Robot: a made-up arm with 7 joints.
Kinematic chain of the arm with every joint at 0, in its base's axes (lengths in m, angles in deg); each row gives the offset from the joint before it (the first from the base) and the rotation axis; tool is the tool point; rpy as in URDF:
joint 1: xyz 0 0 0.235 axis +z
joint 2: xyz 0 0 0 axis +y
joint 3: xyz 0 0 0.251 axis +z
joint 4: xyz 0.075 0 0 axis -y
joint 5: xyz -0.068 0 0.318 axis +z
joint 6: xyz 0 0 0 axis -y
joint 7: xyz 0.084 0 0 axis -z
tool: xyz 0 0 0 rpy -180 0 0
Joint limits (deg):
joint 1: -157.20..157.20
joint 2: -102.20..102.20
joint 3: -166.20..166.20
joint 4: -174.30..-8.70
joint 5: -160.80..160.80
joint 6: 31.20..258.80
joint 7: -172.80..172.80
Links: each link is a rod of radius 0.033 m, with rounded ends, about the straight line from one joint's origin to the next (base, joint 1, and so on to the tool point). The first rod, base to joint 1, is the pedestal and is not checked.
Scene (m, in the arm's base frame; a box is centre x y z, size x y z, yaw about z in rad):
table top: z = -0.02
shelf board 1: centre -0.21 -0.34 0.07 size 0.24 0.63 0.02 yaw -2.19
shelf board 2: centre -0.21 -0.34 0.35 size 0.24 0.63 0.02 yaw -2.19
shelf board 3: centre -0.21 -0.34 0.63 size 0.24 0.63 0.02 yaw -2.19
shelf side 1: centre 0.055 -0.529 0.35 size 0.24 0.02 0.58 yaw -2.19
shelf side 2: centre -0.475 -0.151 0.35 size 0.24 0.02 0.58 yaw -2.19
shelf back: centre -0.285 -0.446 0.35 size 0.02 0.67 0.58 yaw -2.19
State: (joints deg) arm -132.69 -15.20 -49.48 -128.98 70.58 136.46 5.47
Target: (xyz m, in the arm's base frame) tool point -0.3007 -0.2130 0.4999
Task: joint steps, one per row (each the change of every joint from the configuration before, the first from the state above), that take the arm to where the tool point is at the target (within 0.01 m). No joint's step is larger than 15 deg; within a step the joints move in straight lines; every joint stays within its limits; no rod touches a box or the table.
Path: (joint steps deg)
1: 4.15 -14.72 12.36 -6.47 1.60 2.78 0.00
2: 4.15 -14.73 12.35 -6.47 1.60 2.79 0.00
3: 4.16 -14.72 12.36 -6.47 1.60 2.78 0.00
4: 2.89 11.50 -2.54 7.95 -2.16 -3.34 0.00
5: 2.89 11.50 -2.53 7.96 -2.16 -3.33 0.00
6: 2.89 11.49 -2.54 7.95 -2.15 -3.34 0.00

